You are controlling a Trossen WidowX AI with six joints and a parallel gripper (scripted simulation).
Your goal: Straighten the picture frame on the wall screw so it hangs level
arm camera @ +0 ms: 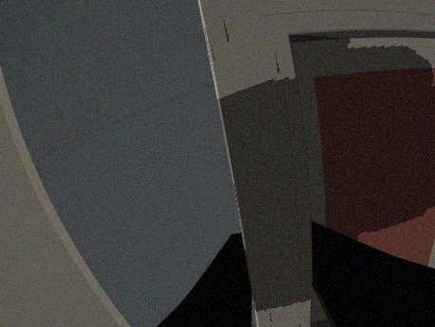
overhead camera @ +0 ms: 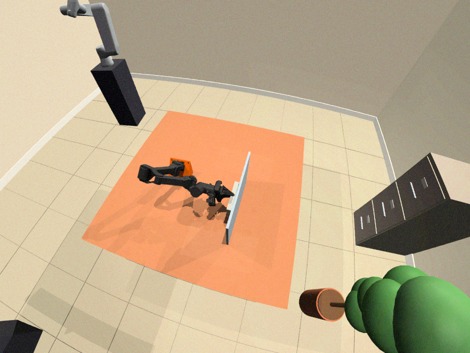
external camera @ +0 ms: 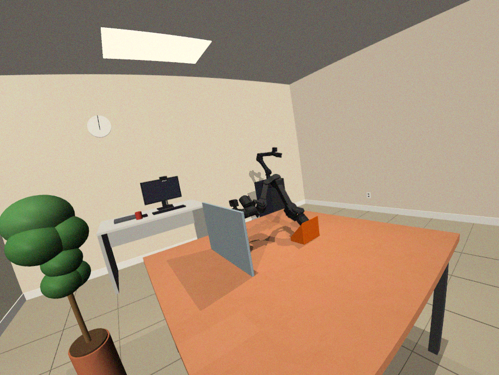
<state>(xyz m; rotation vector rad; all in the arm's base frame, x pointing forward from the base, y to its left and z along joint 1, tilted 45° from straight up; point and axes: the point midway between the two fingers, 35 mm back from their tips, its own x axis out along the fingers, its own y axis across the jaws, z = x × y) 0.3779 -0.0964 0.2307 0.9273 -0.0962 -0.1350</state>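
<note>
My gripper tip is now 50 mm above the picture frame and 10 mm to the right of it. The rest, counted from my gripper tip: wall panel (70 mm below, 20 mm to the left, 20 mm ahead).
</note>
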